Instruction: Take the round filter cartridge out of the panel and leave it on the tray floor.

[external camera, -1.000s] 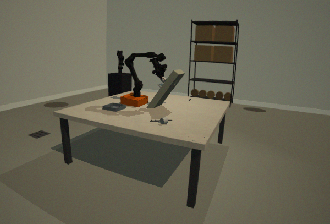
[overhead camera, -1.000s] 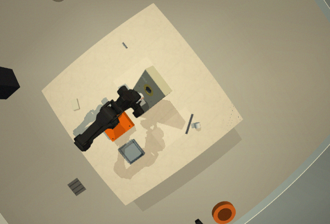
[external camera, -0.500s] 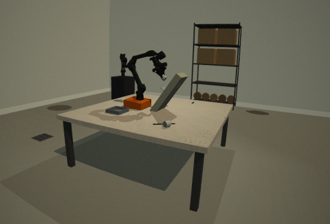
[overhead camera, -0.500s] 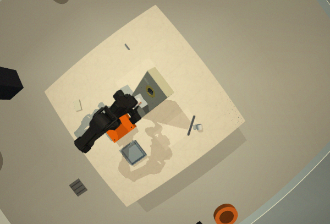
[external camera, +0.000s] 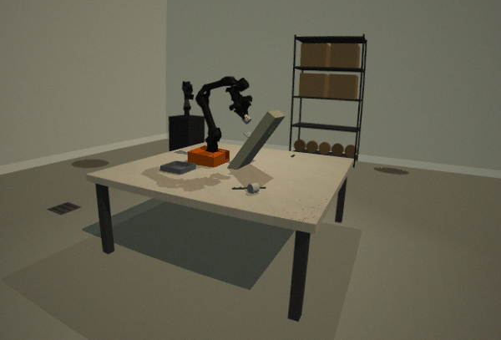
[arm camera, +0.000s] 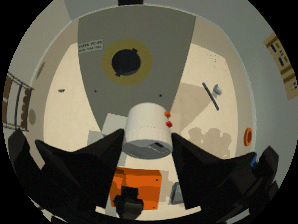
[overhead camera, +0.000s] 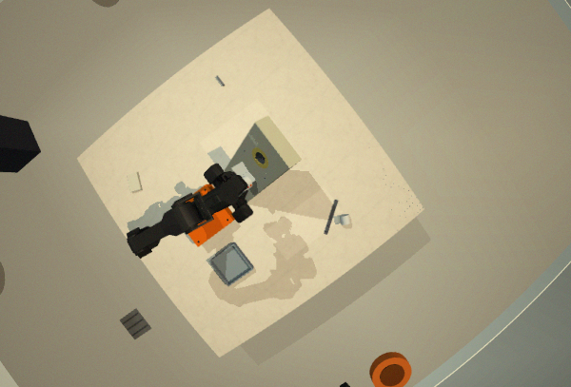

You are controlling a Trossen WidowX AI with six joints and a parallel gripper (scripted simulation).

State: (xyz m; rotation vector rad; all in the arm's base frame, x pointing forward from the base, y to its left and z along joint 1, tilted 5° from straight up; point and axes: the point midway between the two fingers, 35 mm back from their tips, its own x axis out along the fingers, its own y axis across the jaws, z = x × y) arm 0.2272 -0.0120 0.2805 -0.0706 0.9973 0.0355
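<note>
Now: the grey tray 31 cm behind my gripper tip, 26 cm to the right of it and 30 cm below it. From my gripper tip the other things lie so: white filter cartridge (right at my gripper tip); small pale block (52 cm behind, 33 cm to the left, 30 cm below).
</note>
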